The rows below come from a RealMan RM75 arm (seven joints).
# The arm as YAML. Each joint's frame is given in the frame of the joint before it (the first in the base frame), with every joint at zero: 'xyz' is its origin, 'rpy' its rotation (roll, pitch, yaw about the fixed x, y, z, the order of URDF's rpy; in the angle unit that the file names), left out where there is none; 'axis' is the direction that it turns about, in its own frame. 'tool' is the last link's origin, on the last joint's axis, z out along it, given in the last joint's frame.
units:
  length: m
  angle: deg
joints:
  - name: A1
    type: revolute
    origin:
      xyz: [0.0, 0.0, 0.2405]
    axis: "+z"
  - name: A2
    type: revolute
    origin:
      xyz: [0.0, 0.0, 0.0]
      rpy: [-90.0, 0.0, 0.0]
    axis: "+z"
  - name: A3
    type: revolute
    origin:
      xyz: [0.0, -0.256, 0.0]
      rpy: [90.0, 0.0, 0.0]
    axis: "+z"
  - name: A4
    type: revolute
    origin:
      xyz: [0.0, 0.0, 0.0]
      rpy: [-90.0, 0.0, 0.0]
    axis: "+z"
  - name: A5
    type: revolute
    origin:
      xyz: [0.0, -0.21, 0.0]
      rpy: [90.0, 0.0, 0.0]
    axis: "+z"
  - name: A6
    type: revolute
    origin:
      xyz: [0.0, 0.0, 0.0]
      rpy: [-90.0, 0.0, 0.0]
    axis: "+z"
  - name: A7
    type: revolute
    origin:
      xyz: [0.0, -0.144, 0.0]
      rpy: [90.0, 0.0, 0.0]
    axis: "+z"
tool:
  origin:
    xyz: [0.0, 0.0, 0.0]
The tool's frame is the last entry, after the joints.
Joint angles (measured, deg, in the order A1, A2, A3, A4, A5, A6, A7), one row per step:
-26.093, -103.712, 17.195, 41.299, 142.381, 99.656, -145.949
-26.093, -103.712, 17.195, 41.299, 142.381, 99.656, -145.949
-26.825, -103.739, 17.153, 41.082, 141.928, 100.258, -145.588
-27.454, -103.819, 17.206, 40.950, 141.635, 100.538, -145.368
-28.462, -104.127, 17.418, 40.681, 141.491, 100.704, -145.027
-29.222, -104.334, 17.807, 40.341, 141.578, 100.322, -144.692
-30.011, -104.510, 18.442, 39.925, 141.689, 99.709, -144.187
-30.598, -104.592, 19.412, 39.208, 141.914, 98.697, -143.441
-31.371, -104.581, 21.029, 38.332, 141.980, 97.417, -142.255
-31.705, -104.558, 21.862, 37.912, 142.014, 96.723, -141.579
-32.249, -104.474, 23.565, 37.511, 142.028, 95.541, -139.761
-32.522, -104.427, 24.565, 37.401, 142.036, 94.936, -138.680
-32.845, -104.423, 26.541, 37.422, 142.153, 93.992, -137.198
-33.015, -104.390, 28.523, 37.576, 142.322, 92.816, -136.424
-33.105, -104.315, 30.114, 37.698, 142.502, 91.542, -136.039
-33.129, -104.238, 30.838, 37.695, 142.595, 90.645, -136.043
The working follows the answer.
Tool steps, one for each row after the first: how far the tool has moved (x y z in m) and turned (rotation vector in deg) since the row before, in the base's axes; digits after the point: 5 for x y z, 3 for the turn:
0.00000, 0.00000, 0.00000, 0.000, 0.000, 0.000
0.00551, 0.00419, -0.00102, -0.183, -0.718, -1.365
0.00433, 0.00377, -0.00116, -0.136, -0.413, -1.016
0.00628, 0.00567, -0.00375, -0.468, -0.445, -1.406
0.00360, 0.00460, -0.00330, -0.372, 0.147, -0.911
0.00341, 0.00498, -0.00360, -0.442, 0.459, -1.058
0.00135, 0.00388, -0.00430, -0.607, 0.883, -0.916
0.00223, 0.00533, -0.00487, -0.860, 1.398, -1.621
0.00071, 0.00241, -0.00223, -0.389, 0.808, -0.840
0.00127, 0.00435, -0.00271, -0.655, 1.994, -2.247
0.00069, 0.00227, -0.00120, -0.390, 1.207, -1.366
0.00063, 0.00281, -0.00243, -0.953, 2.172, -2.009
-0.00065, 0.00250, -0.00157, -0.707, 2.231, -1.229
-0.00144, 0.00235, -0.00061, -0.293, 1.979, -0.692
-0.00136, 0.00151, 0.00012, 0.122, 1.037, -0.075

Tool pose at each row, in the base's axes (x y z in m, rotation vector in deg; rounded; the steps above come from the unrounded poses):
-0.37086, 0.28637, 0.13968, -102.945, -125.895, -27.075
-0.37086, 0.28637, 0.13968, -102.945, -125.895, -27.075
-0.36535, 0.29056, 0.13866, -104.758, -125.385, -27.900
-0.36102, 0.29434, 0.13749, -106.087, -124.911, -28.390
-0.35474, 0.30001, 0.13375, -108.051, -124.332, -28.659
-0.35115, 0.30461, 0.13044, -109.289, -123.715, -28.305
-0.34774, 0.30959, 0.12684, -110.681, -122.813, -27.575
-0.34639, 0.31347, 0.12254, -111.910, -121.867, -26.203
-0.34416, 0.31880, 0.11767, -113.963, -120.120, -24.154
-0.34345, 0.32120, 0.11544, -114.958, -119.113, -23.055
-0.34219, 0.32555, 0.11273, -117.377, -116.240, -20.668
-0.34150, 0.32782, 0.11153, -118.799, -114.462, -19.231
-0.34087, 0.33062, 0.10910, -120.949, -111.793, -16.329
-0.34152, 0.33312, 0.10753, -122.043, -109.690, -13.449
-0.34296, 0.33547, 0.10692, -122.350, -108.034, -11.135
-0.34432, 0.33698, 0.10704, -122.035, -107.324, -10.121

